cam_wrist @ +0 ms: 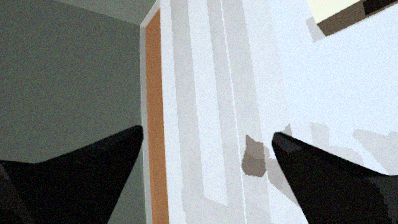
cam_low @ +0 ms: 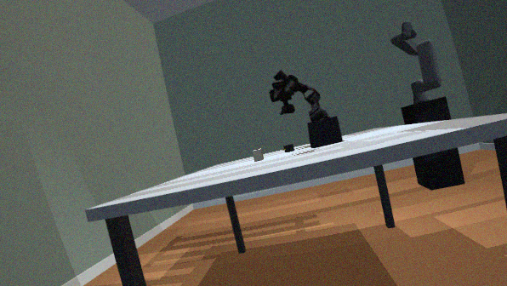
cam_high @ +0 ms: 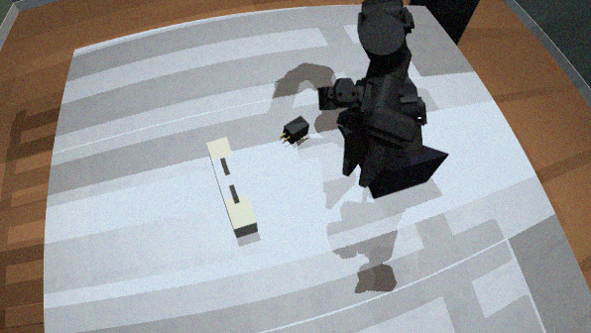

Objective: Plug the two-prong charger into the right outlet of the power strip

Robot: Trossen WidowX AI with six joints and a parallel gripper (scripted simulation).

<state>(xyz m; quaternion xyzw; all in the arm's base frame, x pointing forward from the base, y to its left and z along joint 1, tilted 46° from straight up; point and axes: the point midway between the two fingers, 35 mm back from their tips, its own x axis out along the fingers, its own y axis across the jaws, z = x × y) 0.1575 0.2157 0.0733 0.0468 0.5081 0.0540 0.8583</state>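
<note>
My gripper tip is now 23 cm to the left of the black charger, 22 cm above it and 4 cm short of it.
</note>
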